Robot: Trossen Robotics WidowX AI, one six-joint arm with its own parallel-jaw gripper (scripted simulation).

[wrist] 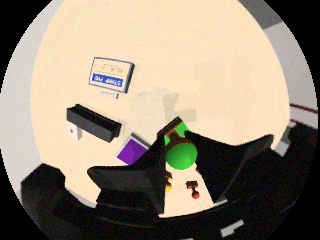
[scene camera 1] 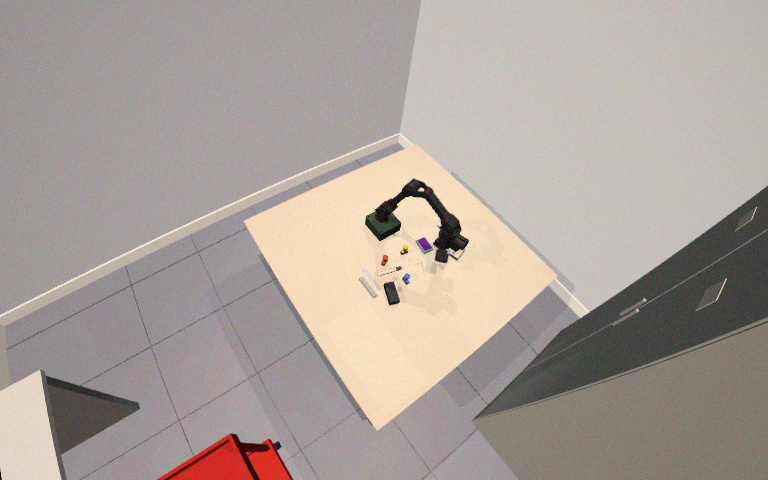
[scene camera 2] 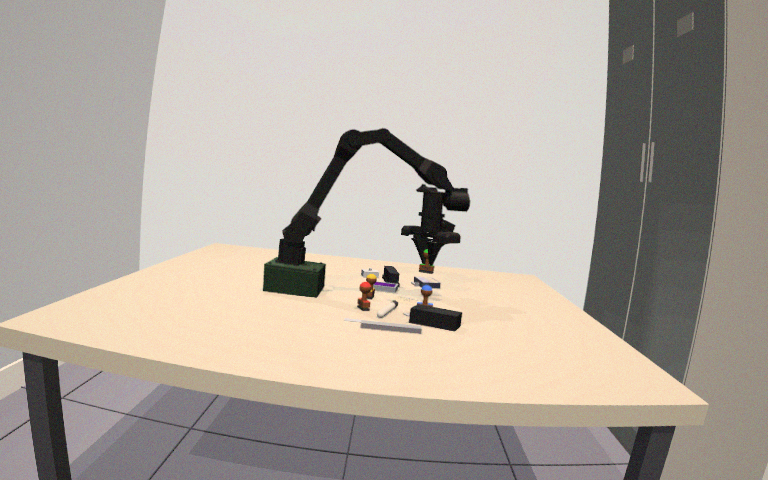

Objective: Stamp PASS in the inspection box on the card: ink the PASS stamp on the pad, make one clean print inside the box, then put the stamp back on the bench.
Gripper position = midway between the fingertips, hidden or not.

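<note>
My gripper (scene camera 2: 427, 264) (wrist: 174, 135). Green-knobbed stamp (wrist: 180, 153).
</note>
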